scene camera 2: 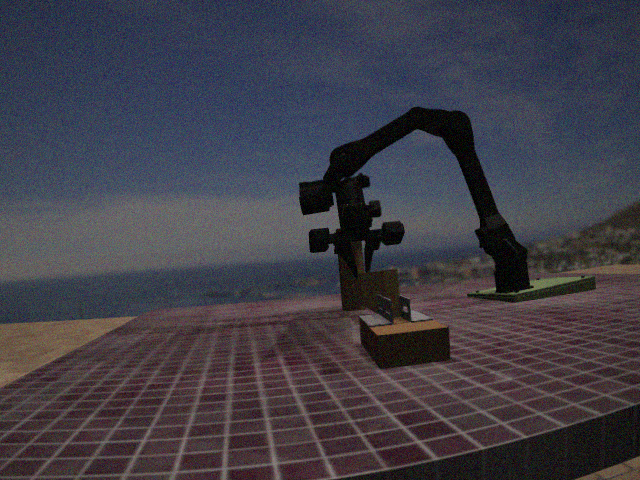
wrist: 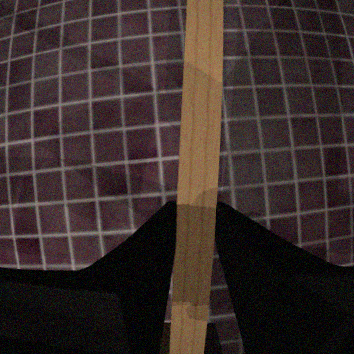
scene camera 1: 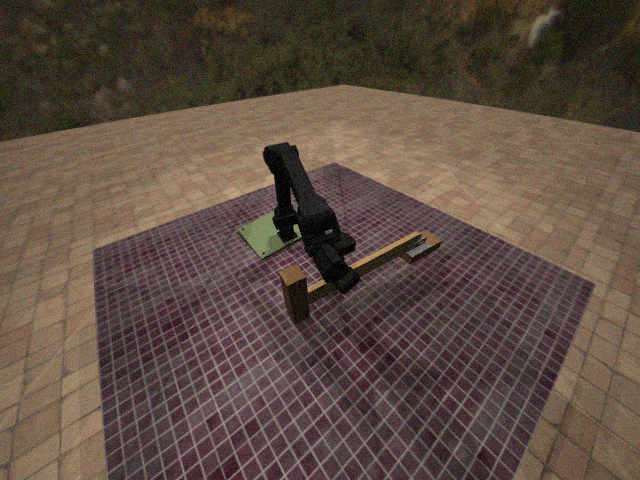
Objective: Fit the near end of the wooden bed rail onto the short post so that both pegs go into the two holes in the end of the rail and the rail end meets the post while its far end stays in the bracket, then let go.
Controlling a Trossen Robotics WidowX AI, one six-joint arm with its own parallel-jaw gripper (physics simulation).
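Frame: origin at the arm's base, x up, y left, z back, level; metres.
Seen in the pictures: gripper, fingertip midpoint: [wrist: 194, 209]; arm's base, link origin: [scene camera 2: 514, 290] [scene camera 1: 287, 234].
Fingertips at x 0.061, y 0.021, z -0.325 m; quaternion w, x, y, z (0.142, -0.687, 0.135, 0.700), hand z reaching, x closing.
Note:
Offsets run from my fingertips to a thing's top centre. "pt": to the spot under its first point. Level surfaces: height alone.
The wooden bed rail @(dx +0.021, dy +0.113, dz -0.002 m) [scene camera 1: 379, 257] [scene camera 2: 379, 289] [wrist: 201, 125] runs from the short post @(pt dx +0.046, dy -0.154, dz -0.031 m) [scene camera 1: 295, 297] [scene camera 2: 348, 289] to the bracket @(dx -0.011, dy +0.330, dz -0.004 m) [scene camera 1: 419, 251] [scene camera 2: 408, 316] on its wooden block. My gripper [scene camera 1: 344, 281] [scene camera 2: 362, 271] [wrist: 194, 209] is shut on the rail, between its middle and its near end. The rail's near end shows right beside the post in scene camera 1; the pegs, the holes and any narrow gap cannot be made out. The far end is at the bracket, with its lower edge apparently between the upright metal plates; its seating depth is hidden.
The arm's green base plate [scene camera 1: 263, 237] [scene camera 2: 558, 285] lies behind the post in scene camera 1 and at the right in scene camera 2. The wooden bracket block @(dx -0.041, dy +0.361, dz -0.005 m) [scene camera 2: 408, 343] stands on the purple tiled surface @(dx -0.077 m) [scene camera 1: 248, 392] [scene camera 2: 232, 403]. The arm arches above the rail.

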